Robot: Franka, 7 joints.
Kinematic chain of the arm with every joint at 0, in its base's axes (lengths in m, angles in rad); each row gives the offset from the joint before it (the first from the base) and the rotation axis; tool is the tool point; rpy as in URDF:
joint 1: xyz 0 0 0.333 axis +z
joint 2: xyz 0 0 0 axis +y
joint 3: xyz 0 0 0.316 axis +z
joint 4: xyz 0.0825 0 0 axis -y
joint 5: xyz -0.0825 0 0.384 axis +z
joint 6: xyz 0 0 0 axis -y
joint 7: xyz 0.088 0 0 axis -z
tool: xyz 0 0 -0.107 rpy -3.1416 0 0
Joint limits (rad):
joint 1: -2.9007..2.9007
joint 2: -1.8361..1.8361
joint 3: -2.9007..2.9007
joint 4: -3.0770..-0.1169
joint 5: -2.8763..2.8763
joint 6: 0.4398..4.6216
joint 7: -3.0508..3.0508
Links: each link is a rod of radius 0.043 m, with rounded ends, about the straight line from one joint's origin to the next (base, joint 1, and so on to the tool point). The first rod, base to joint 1, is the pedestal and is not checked.
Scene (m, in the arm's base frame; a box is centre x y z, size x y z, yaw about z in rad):
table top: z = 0
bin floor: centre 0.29 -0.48 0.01 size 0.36 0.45 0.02 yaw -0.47
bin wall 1: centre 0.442 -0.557 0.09 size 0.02 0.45 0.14 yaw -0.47
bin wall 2: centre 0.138 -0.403 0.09 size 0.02 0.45 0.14 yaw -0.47
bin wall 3: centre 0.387 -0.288 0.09 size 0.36 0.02 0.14 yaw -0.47
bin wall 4: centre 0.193 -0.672 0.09 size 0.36 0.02 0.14 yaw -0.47
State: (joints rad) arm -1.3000 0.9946 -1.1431 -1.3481 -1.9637 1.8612 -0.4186
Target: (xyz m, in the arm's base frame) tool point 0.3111 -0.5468 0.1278
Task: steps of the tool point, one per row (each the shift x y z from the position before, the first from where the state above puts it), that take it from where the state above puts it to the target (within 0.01 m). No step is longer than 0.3 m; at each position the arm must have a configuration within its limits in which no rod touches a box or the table.
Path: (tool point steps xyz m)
1: 0.2301 -0.0932 -0.0010
2: 0.2607 -0.0065 0.0193
3: 0.1103 0.0658 -0.2045
4: 0.0723 0.1446 -0.1759

